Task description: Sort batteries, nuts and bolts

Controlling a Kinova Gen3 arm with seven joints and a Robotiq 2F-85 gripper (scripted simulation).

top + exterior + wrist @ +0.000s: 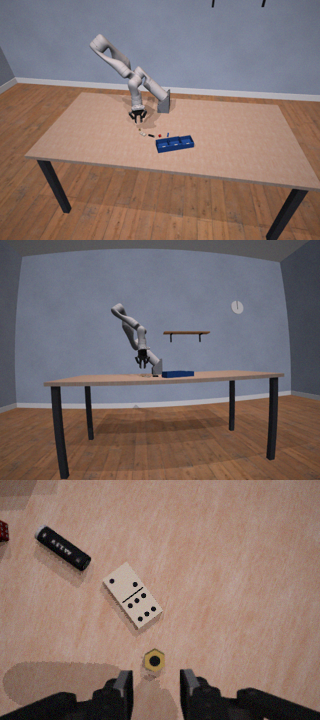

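My hand is 90 mm above the brass nut. The rest, counted from my hand: red die (160 mm to the left, 80 mm below, 60 mm ahead); then white domino (90 mm below, 50 mm ahead, 40 mm to the left); then black battery (100 mm to the left, 80 mm below, 60 mm ahead).
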